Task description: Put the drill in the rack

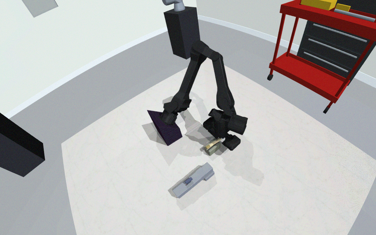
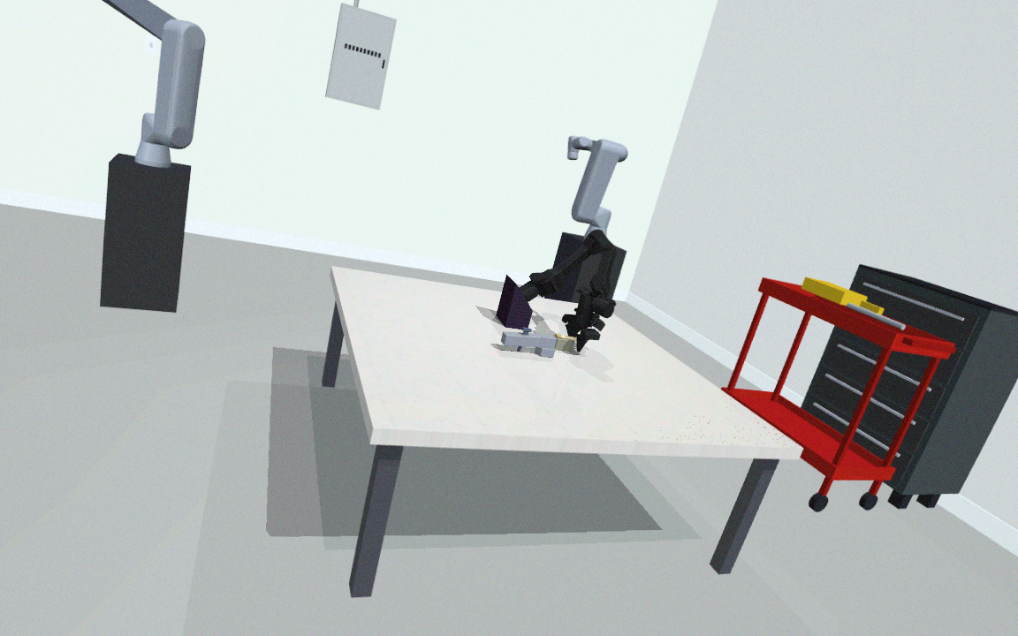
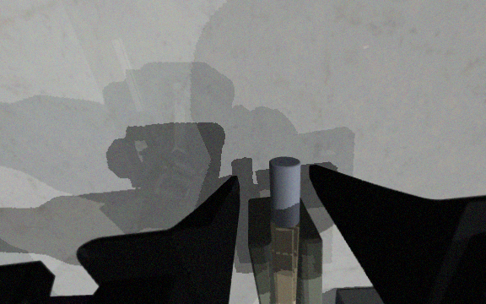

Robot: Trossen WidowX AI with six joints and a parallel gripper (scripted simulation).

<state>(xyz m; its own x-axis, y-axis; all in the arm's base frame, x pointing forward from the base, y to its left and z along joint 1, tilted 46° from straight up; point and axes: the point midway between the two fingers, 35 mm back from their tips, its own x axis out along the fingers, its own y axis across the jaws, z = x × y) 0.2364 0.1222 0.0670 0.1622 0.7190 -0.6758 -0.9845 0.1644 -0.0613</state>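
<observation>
My gripper tip is now 40 mm to the left of the drill, 40 mm below it and 10 mm past it. Also, from my gripper tip: grey holder block: 230 mm to the right, 50 mm ahead, 30 mm above; then blue key: 250 mm to the right, 50 mm ahead, 50 mm above; then rack: 60 mm to the right, 20 mm above, 10 mm behind.
</observation>
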